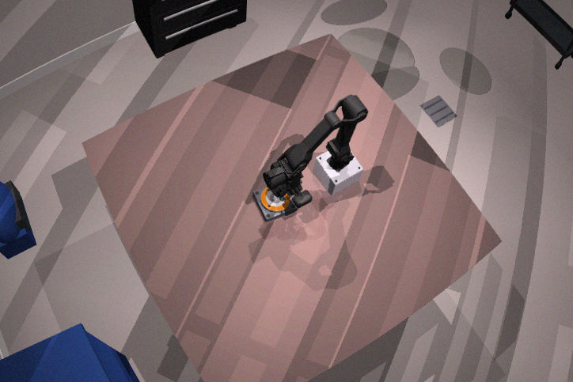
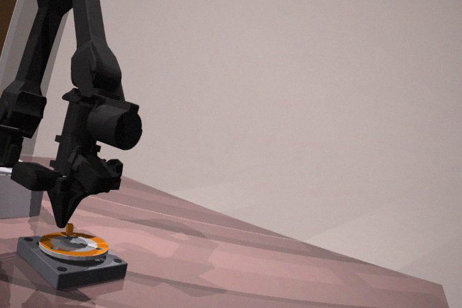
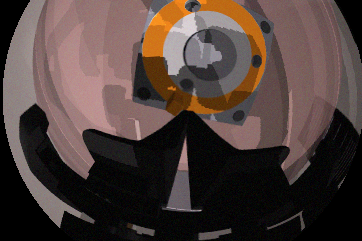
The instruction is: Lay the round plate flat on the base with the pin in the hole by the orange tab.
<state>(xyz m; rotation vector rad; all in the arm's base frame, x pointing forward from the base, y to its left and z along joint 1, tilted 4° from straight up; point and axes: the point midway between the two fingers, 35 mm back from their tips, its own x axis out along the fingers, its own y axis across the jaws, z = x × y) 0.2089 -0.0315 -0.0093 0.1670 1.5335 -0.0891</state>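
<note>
Right now my gripper tip is 3 cm short of the round plate and 1 cm to the left of it. The rest, counted from my gripper tip: square grey base (5 cm ahead, 2 cm to the right, 2 cm below).
</note>
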